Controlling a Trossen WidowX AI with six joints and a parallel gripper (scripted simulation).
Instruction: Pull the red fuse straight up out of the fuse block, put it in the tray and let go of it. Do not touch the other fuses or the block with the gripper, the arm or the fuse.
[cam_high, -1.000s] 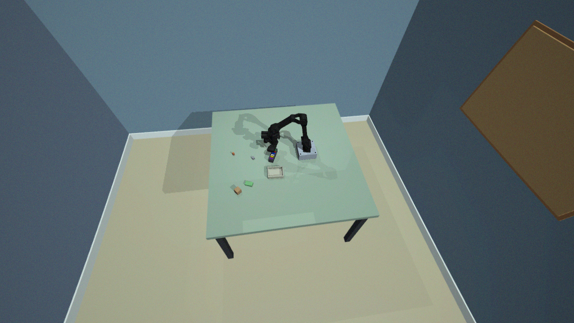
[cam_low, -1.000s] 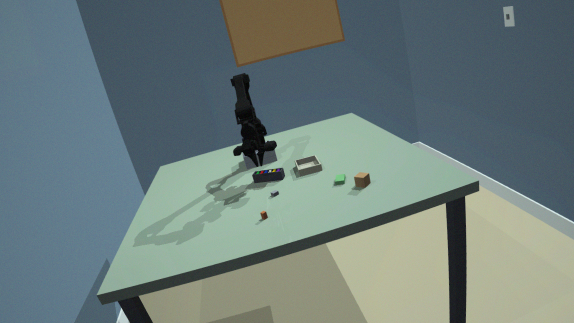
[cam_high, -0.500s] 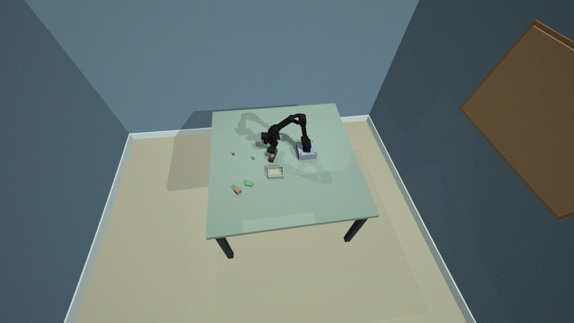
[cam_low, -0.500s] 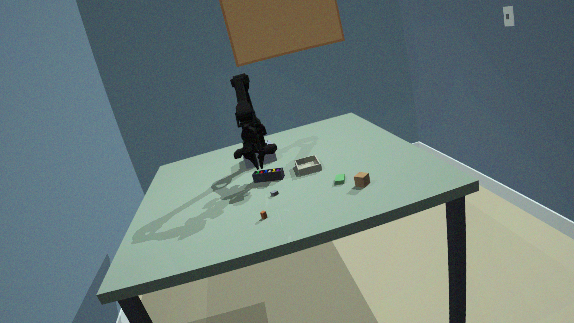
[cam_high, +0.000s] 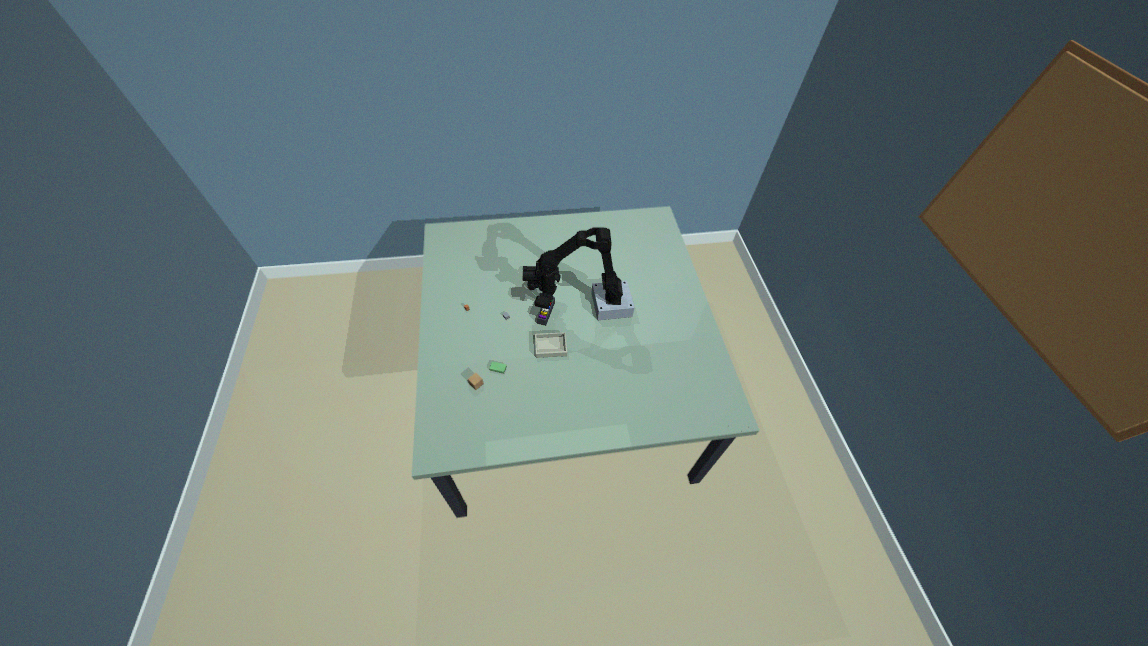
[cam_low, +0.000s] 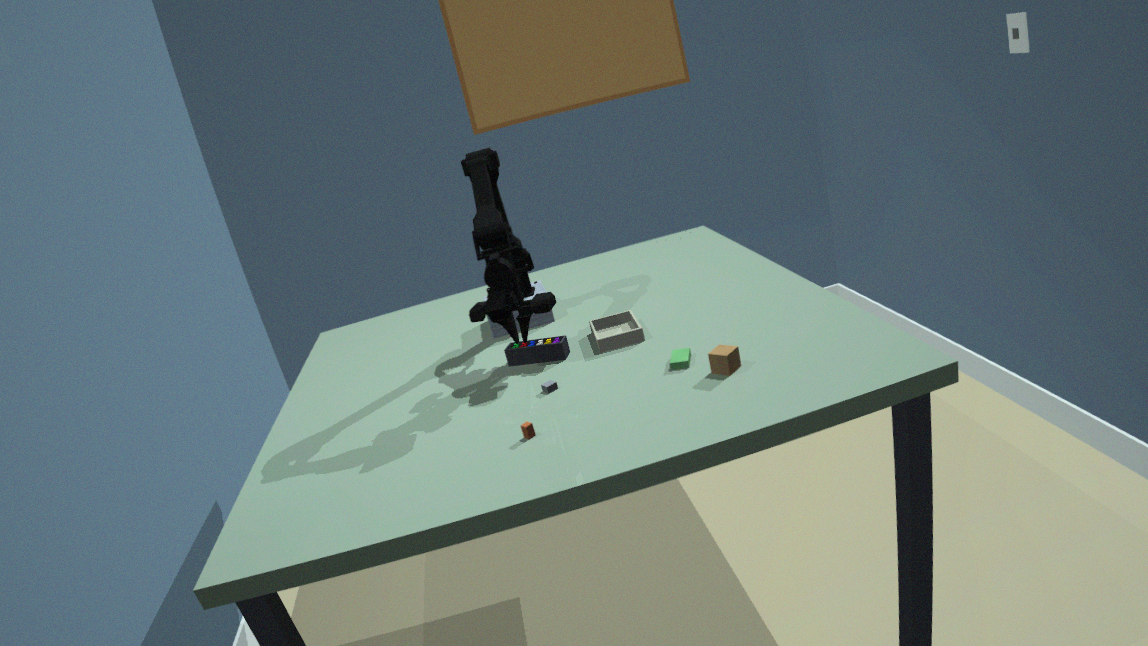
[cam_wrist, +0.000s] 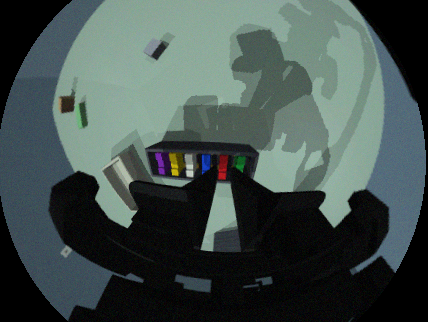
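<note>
The red fuse lies 20 mm below my gripper tip. The rest, counted from my gripper tip: orange block 360 mm ahead, 30 mm to the left, 30 mm below; then grey block 180 mm ahead, 60 mm to the left, 40 mm below; then beige tray 210 mm to the left, 40 mm below, 30 mm behind.
</note>
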